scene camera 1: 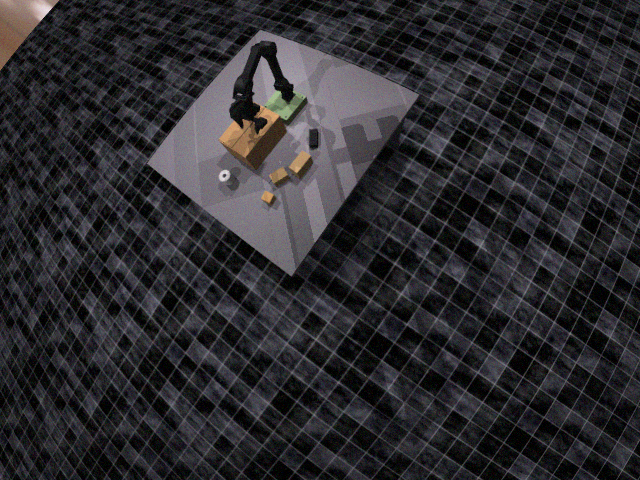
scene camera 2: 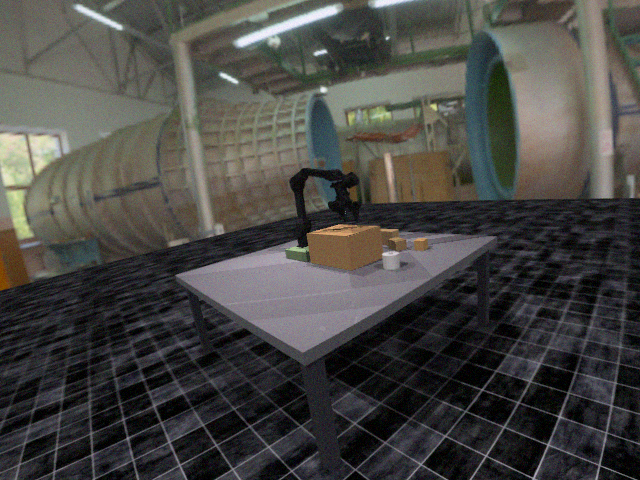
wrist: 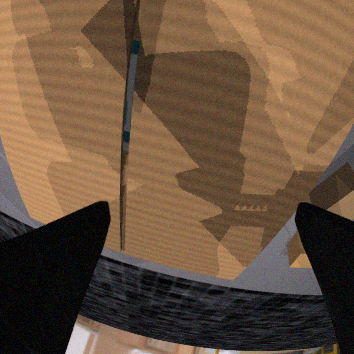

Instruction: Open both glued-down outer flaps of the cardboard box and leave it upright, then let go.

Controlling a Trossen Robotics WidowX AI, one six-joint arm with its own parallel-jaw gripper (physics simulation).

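Where they show: gripper, fingertip midpoint: (scene camera 1: pixel 250 131) (scene camera 2: pixel 351 221) (wrist: pixel 206 212); arm's base at its link origin: (scene camera 1: pixel 288 96) (scene camera 2: pixel 303 245).
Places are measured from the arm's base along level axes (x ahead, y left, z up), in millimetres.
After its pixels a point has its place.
Observation:
The cardboard box (scene camera 1: pixel 262 146) @[z 46, x 368, y 125 mm] (scene camera 2: pixel 343 249) @[z 42, x 449, y -95 mm] stands upright on the table. Its top looks closed or nearly so. In the wrist view the left flap (wrist: pixel 55 125) @[z 104, x 353, y -32 mm] and the right flap (wrist: pixel 200 110) @[z 104, x 324, y 49 mm] lie about flat, with a narrow slit between them; a blue and grey strip shows in the slit. My gripper (scene camera 1: pixel 249 129) @[z 134, x 356, y 63 mm] (scene camera 2: pixel 351 217) @[z 134, x 356, y 63 mm] (wrist: pixel 206 212) @[z 134, x 356, y 63 mm] is open and empty, above the box top, fingers pointing down. In the wrist view the slit ends near the left finger, and the right flap spreads between the fingers. The inside of the box is mostly hidden.
A green base plate (scene camera 1: pixel 279 107) @[z 0, x 94, y 5 mm] (scene camera 2: pixel 297 253) @[z -13, x 72, y -97 mm] lies beside the box, under the arm's base. A white roll (scene camera 1: pixel 220 177) @[z 10, x 642, y 4 mm] (scene camera 2: pixel 391 261) @[z -16, x 643, y -9 mm], small cartons (scene camera 1: pixel 300 164) (scene camera 2: pixel 420 243) @[z -14, x 590, y 288 mm] and a black block (scene camera 1: pixel 313 138) @[z -19, x 153, y 306 mm] are on the table (scene camera 1: pixel 310 227) @[z -52, x 572, y 596 mm] (scene camera 2: pixel 258 294) @[z -51, x 360, y -493 mm].

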